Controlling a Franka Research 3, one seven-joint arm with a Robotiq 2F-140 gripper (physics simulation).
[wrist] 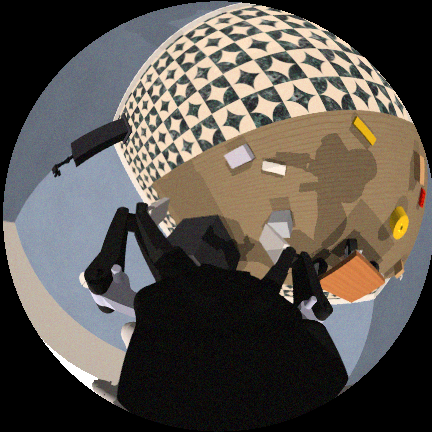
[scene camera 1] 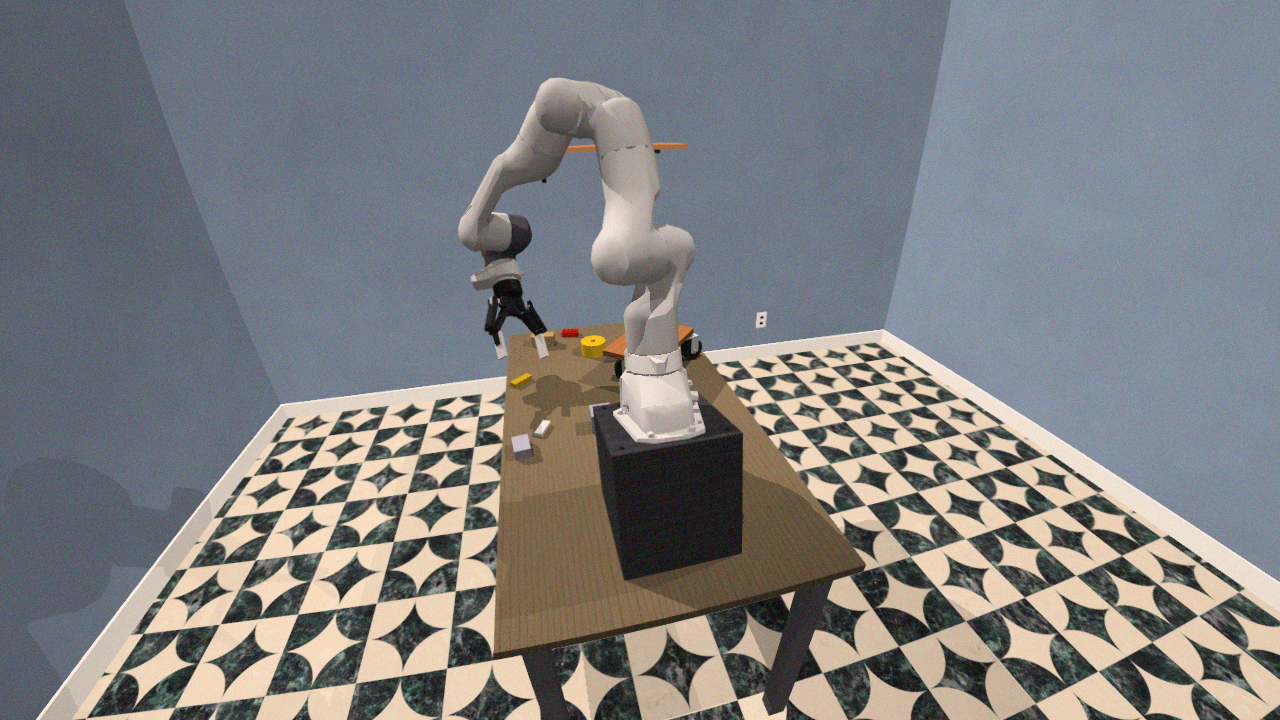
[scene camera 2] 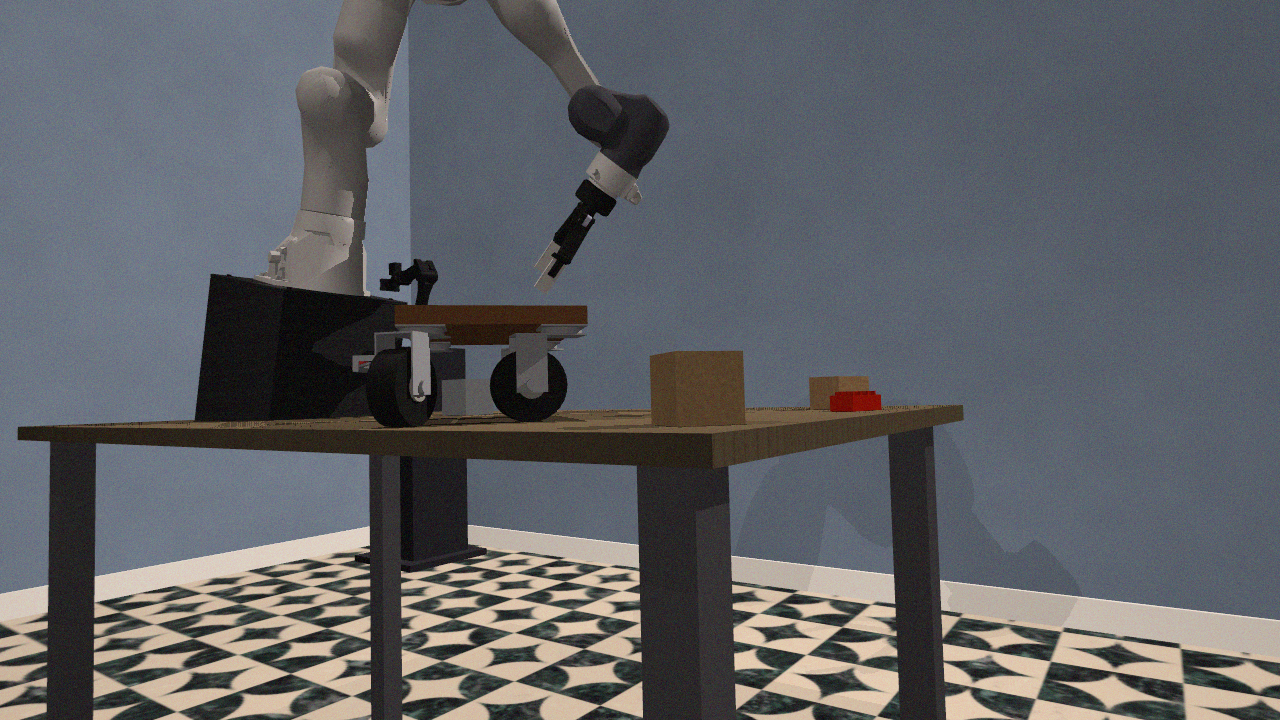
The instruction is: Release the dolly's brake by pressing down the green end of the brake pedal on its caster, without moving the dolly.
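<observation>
The dolly, an orange board on black-wheeled casters [scene camera 1: 617,345] [scene camera 2: 492,315] [wrist: 353,276], stands upright on the table near its far end, partly behind the arm in scene camera 1. A small pale part with a red mark [scene camera 2: 361,363] shows beside the left caster in scene camera 2 and may be the brake pedal. The pedal's green end cannot be made out in any view. My gripper [scene camera 1: 521,349] [scene camera 2: 543,273] [wrist: 216,220] is open, with its fingers wide apart and empty. It hangs in the air above the table, higher than the dolly's board and to its left in scene camera 1.
A yellow cylinder [scene camera 1: 592,347] [wrist: 399,223], a red brick [scene camera 1: 570,332] [scene camera 2: 855,402], a tan box [scene camera 2: 697,387], a yellow block [scene camera 1: 521,380], a white block [scene camera 1: 542,428] and a grey block [scene camera 1: 521,445] lie on the table. The arm's black pedestal [scene camera 1: 671,510] stands nearby.
</observation>
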